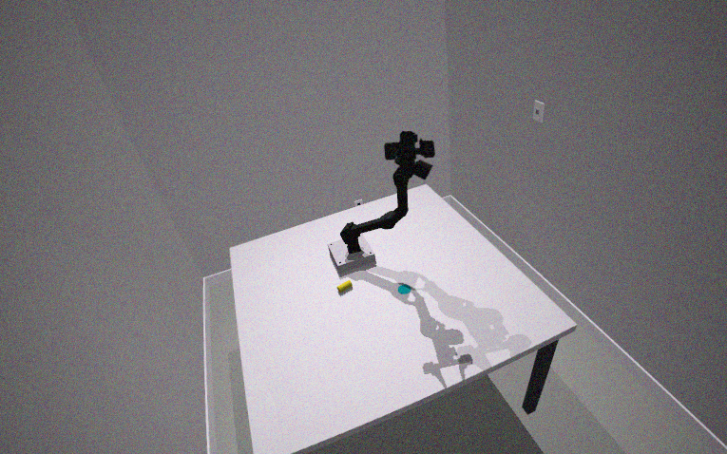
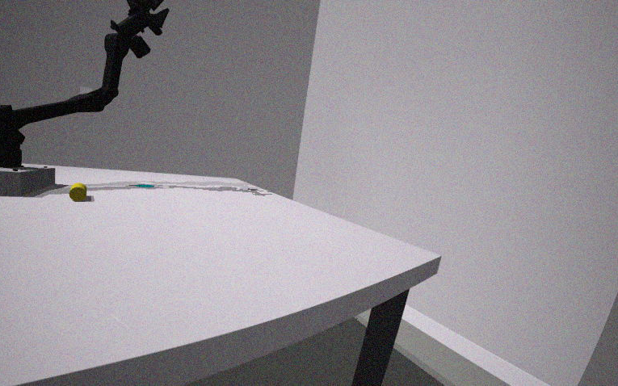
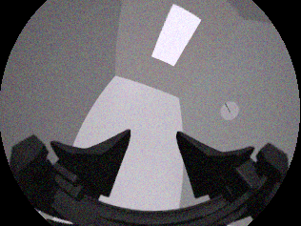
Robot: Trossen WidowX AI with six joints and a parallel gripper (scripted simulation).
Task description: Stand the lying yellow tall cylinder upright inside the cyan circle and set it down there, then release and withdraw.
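Right now my gripper tip is 80 mm past the yellow cylinder, 360 mm to the left of it and 690 mm above it. From my gripper tip the other things lie so: cyan circle: 20 mm ahead, 90 mm to the right, 710 mm below.
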